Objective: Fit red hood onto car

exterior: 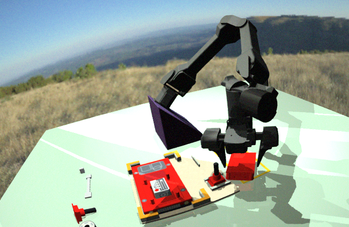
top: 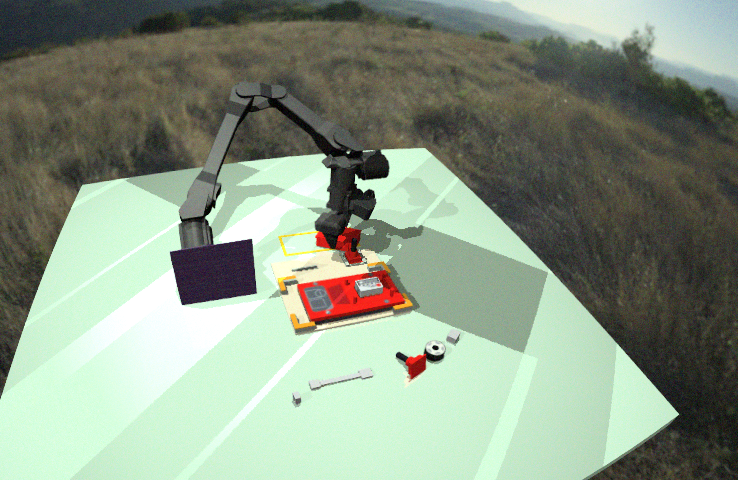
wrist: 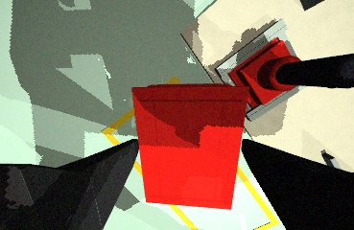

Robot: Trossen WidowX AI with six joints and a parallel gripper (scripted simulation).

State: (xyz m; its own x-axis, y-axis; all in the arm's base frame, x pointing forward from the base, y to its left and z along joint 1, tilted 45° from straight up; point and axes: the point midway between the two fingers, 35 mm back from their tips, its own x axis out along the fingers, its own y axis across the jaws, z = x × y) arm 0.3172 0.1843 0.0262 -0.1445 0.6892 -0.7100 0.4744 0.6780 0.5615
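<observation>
Now: the grey engine block 2 cm ahead of my gripper tip, 20 cm to the right of it and 1 cm above it. Also, from my gripper tip: red hood 1 cm above; wheel 11 cm ahead, 38 cm to the right; beige jig 2 cm behind, 18 cm to the right.
</observation>
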